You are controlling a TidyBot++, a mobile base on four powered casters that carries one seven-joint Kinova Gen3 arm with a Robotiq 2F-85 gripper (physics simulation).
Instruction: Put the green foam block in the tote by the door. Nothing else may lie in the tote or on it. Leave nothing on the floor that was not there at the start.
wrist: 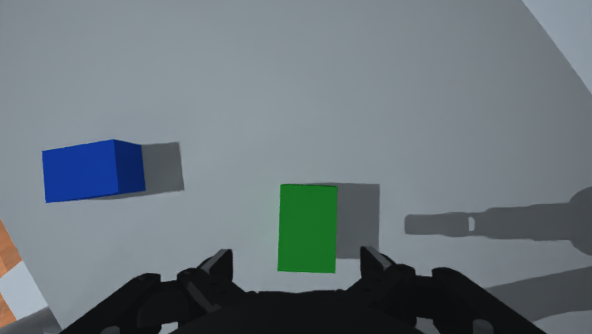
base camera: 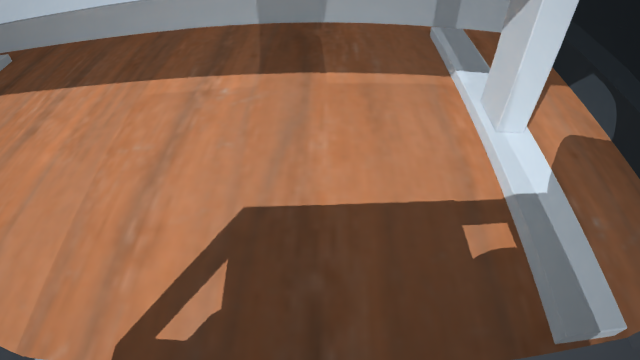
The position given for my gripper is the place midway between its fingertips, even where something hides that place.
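Observation:
My gripper (wrist: 296,262) is there for me to see, and so are a green foam block (wrist: 308,213) and a blue block (wrist: 112,167). In the base camera view the green foam block is out of frame. The blue block, too, is out of frame in the base camera view.

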